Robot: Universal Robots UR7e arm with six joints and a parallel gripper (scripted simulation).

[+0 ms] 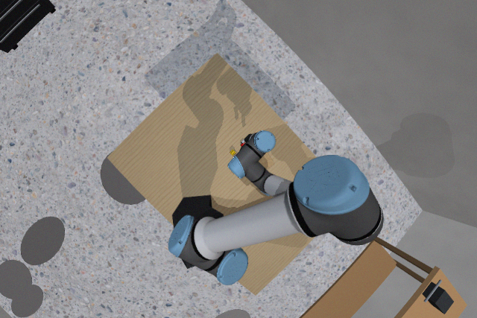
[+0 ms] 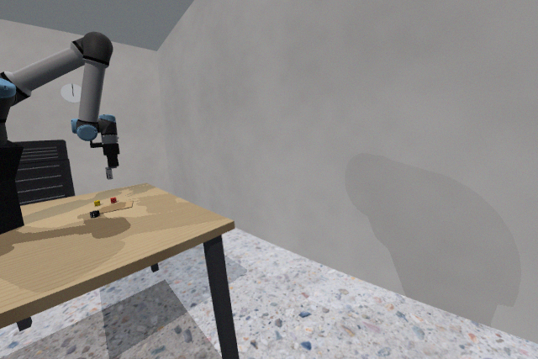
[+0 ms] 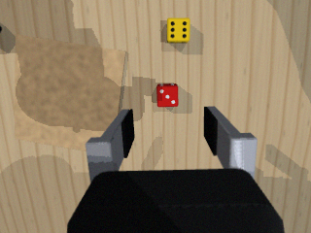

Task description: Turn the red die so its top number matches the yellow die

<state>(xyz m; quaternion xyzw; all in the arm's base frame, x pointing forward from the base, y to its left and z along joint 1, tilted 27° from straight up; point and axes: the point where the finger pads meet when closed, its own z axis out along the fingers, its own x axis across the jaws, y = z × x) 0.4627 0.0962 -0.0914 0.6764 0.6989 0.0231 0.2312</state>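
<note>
The red die is 14 cm below my hand. Round my hand: black die (22 cm to the right, 14 cm below, 10 cm behind); tan mat (15 cm below, 13 cm to the right); yellow die (14 cm below, 7 cm behind, 2 cm to the left).
</note>
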